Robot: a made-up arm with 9 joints.
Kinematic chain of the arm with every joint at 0, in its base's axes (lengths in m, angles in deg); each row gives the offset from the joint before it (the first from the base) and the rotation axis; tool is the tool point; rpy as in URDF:
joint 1: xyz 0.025 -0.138 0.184 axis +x
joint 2: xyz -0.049 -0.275 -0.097 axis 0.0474 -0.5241 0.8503
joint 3: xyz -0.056 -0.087 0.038 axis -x
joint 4: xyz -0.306 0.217 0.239 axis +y
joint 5: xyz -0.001 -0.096 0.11 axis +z
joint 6: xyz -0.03 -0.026 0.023 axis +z
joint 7: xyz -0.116 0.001 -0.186 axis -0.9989 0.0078 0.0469
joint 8: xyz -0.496 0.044 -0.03 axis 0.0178 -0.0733 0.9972
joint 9: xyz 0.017 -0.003 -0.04 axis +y
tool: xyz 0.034 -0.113 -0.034 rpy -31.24 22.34 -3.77
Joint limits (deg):
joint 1: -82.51..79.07
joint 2: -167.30..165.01
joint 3: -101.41..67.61
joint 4: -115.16..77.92
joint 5: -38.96..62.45
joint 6: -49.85..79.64
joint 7: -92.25..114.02
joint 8: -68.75..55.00
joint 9: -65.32..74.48
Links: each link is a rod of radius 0.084 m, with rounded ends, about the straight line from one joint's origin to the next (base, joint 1, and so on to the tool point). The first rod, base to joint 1, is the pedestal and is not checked.
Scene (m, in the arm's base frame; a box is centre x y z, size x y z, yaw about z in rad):
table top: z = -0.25
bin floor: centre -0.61 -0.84 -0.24 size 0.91 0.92 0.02 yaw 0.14
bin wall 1: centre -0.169 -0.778 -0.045 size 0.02 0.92 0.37 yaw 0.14
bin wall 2: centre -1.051 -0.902 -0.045 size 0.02 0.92 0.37 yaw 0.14
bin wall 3: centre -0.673 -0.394 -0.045 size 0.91 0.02 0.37 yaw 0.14
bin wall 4: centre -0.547 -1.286 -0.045 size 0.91 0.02 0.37 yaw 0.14
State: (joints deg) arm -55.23 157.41 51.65 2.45 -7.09 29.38 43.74 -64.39 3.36
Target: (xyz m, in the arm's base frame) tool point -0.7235 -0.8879 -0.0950
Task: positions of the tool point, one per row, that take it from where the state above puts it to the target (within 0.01 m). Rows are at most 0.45 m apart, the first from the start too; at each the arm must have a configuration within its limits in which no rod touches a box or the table.
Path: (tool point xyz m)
1: 0.8248 -0.9631 0.7459
2: 0.6148 -1.2116 0.6912
3: 0.2816 -1.3678 0.6356
4: -0.1129 -1.3717 0.5632
5: -0.4785 -1.2022 0.4621
6: -0.7235 -0.8879 0.3361
7: -0.7232 -0.9188 0.1218
8: -0.7235 -0.8879 -0.0950

